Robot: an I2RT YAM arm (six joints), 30 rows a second.
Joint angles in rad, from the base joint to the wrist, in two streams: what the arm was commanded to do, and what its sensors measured. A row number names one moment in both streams.
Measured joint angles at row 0:
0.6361 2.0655 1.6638 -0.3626 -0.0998 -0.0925
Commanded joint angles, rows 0 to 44:
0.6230 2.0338 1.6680 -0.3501 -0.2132 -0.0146
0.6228 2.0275 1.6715 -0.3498 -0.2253 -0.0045
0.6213 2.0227 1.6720 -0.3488 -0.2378 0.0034
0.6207 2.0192 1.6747 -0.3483 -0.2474 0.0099
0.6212 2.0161 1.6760 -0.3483 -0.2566 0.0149
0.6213 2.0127 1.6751 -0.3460 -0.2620 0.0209
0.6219 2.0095 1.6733 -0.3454 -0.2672 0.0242
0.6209 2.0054 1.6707 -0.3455 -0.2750 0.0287
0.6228 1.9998 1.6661 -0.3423 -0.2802 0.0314
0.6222 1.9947 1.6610 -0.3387 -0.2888 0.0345
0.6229 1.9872 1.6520 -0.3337 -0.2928 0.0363
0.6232 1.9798 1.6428 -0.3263 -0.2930 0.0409
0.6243 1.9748 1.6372 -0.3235 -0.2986 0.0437
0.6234 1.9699 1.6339 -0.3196 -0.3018 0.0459
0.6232 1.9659 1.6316 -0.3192 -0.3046 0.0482
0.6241 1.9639 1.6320 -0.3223 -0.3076 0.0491
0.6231 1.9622 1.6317 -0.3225 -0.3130 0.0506
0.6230 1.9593 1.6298 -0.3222 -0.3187 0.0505
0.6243 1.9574 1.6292 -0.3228 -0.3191 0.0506
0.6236 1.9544 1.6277 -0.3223 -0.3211 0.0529
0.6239 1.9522 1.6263 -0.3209 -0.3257 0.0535
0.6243 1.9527 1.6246 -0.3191 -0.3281 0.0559
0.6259 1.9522 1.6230 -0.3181 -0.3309 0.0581
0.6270 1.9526 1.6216 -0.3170 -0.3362 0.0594
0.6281 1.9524 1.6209 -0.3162 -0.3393 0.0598
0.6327 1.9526 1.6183 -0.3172 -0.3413 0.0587
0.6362 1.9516 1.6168 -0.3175 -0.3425 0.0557
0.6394 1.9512 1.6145 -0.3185 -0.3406 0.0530
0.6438 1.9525 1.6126 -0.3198 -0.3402 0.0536
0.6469 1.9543 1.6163 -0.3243 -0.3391 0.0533
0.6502 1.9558 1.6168 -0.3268 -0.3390 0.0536
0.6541 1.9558 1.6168 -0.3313 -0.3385 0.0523
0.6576 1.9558 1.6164 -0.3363 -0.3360 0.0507
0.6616 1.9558 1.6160 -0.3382 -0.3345 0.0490
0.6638 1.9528 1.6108 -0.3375 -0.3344 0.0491
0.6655 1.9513 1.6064 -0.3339 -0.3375 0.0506
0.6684 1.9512 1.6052 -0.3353 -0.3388 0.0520
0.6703 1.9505 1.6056 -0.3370 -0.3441 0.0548
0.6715 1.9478 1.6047 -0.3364 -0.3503 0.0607
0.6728 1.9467 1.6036 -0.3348 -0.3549 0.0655
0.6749 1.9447 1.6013 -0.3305 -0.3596 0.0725
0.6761 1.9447 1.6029 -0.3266 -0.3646 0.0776
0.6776 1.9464 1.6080 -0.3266 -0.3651 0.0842
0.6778 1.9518 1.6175 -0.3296 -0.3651 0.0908
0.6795 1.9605 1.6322 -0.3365 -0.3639 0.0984
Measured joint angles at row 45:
0.6636 1.9671 1.6138 -0.3321 -0.3370 0.0662
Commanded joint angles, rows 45 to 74:
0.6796 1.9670 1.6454 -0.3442 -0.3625 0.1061
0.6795 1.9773 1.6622 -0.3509 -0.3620 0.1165
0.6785 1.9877 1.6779 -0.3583 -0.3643 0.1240
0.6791 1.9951 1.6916 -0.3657 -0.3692 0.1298
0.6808 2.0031 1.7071 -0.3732 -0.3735 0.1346
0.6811 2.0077 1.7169 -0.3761 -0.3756 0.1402
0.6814 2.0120 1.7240 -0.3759 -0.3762 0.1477
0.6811 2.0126 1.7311 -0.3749 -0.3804 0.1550
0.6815 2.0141 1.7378 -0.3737 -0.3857 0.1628
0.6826 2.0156 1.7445 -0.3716 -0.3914 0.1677
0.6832 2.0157 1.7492 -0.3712 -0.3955 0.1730
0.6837 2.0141 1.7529 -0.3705 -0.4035 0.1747
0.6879 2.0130 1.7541 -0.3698 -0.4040 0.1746
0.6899 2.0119 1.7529 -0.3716 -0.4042 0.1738
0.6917 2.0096 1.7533 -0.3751 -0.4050 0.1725
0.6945 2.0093 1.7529 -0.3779 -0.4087 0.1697
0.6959 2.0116 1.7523 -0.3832 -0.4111 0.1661
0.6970 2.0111 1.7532 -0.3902 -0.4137 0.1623
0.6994 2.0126 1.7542 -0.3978 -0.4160 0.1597
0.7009 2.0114 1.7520 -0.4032 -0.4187 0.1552
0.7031 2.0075 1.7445 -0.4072 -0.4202 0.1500
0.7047 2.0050 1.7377 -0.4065 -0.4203 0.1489
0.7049 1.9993 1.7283 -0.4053 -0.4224 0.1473
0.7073 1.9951 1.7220 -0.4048 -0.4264 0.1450
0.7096 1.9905 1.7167 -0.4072 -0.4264 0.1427
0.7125 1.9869 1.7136 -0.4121 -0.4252 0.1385
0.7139 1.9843 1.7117 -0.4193 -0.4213 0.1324
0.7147 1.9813 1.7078 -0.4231 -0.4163 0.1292
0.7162 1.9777 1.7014 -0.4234 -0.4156 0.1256
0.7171 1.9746 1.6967 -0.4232 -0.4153 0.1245
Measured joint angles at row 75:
0.6880 1.9770 1.7248 -0.3676 -0.3817 0.1421
